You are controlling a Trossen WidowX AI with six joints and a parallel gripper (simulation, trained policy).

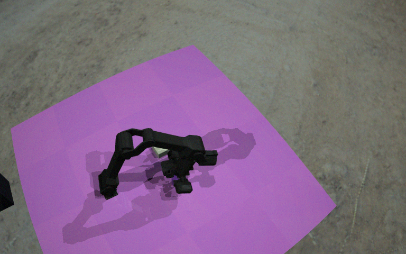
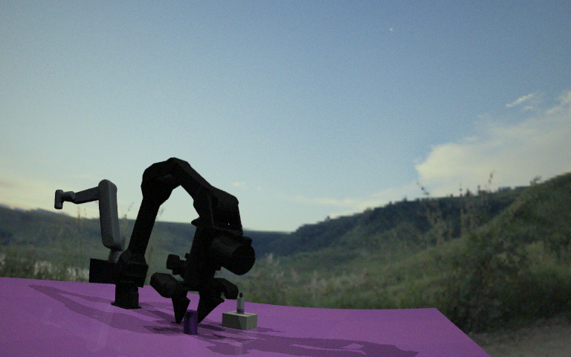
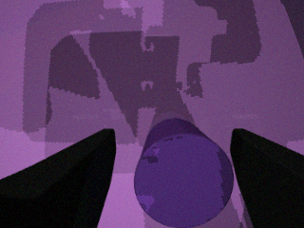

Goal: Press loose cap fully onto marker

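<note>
Right now the holder block is 40 mm ahead of my gripper tip and 170 mm to the left of it. Also, from my gripper tip: purple cap 10 mm ahead.
</note>
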